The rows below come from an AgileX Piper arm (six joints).
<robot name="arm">
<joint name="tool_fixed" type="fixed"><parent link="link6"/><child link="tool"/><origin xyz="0 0 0" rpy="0 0 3.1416"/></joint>
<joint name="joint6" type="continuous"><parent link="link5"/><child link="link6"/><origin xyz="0 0.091 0" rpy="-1.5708 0 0"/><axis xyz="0 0 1"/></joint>
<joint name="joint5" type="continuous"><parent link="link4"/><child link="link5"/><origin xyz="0 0 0" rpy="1.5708 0 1.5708"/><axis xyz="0 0 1"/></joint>
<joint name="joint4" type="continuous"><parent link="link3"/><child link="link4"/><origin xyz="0.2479 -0.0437 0" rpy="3.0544 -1.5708 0"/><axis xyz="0 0 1"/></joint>
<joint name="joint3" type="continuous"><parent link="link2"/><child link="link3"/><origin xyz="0.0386 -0.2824 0" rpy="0 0 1.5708"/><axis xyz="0 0 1"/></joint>
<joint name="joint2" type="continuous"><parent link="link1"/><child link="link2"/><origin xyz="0 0 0" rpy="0 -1.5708 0"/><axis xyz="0 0 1"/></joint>
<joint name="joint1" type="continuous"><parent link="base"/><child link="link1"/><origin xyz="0 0 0.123" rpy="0 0 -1.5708"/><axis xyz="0 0 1"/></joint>
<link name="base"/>
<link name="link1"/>
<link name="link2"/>
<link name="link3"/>
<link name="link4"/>
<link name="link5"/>
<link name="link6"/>
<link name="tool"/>
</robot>
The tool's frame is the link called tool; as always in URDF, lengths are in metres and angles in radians. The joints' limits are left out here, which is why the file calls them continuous.
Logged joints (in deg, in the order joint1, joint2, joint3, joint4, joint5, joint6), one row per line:
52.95, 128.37, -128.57, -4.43, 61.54, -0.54
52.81, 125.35, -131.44, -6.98, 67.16, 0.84
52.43, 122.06, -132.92, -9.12, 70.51, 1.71
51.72, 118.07, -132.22, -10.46, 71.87, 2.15
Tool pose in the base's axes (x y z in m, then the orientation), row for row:
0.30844, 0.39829, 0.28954, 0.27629, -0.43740, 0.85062, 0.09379
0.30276, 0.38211, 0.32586, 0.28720, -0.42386, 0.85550, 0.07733
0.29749, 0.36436, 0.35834, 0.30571, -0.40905, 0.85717, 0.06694
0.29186, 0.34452, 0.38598, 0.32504, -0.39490, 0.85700, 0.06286
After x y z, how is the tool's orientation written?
As a quaternion, w x y z.
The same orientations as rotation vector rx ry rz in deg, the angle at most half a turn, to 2 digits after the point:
-67.32, 130.92, 14.44
-64.88, 130.95, 11.84
-62.04, 130.00, 10.15
-59.32, 128.74, 9.44

